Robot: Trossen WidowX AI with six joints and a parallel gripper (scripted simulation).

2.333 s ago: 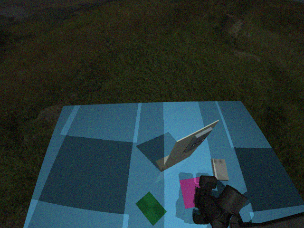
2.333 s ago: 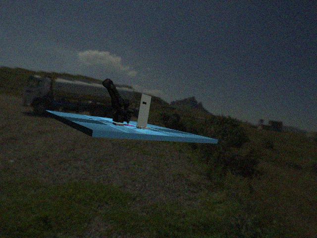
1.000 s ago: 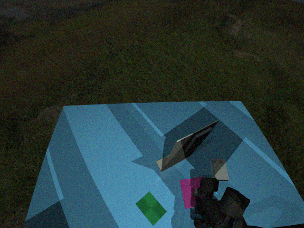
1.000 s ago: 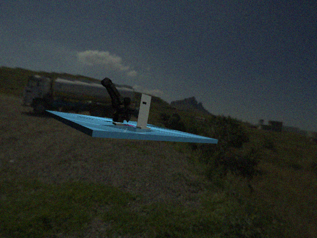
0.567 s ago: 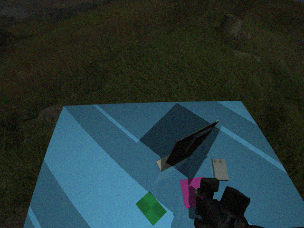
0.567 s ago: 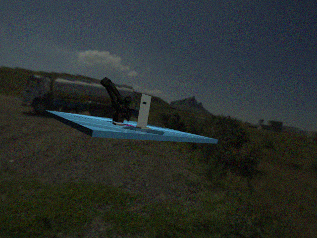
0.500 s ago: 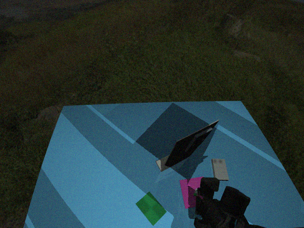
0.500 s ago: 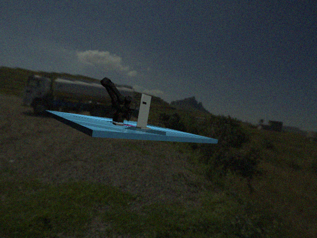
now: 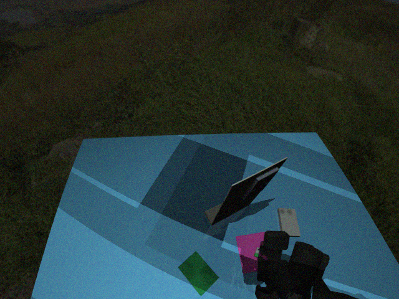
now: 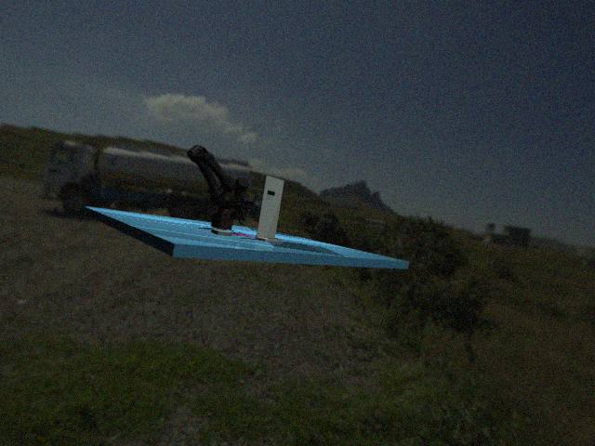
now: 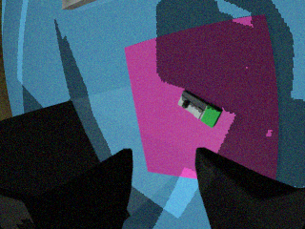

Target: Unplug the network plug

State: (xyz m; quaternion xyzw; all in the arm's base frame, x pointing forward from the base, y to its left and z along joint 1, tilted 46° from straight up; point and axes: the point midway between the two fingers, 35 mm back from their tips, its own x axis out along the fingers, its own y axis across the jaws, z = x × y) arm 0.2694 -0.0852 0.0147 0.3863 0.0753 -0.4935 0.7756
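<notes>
The network plug lies 5 cm below my gripper tip and 1 cm to the right of it. Also, from my gripper tip: upright panel 16 cm ahead, 8 cm above, 3 cm to the left; magenta square 6 cm below, 1 cm to the right.
</notes>
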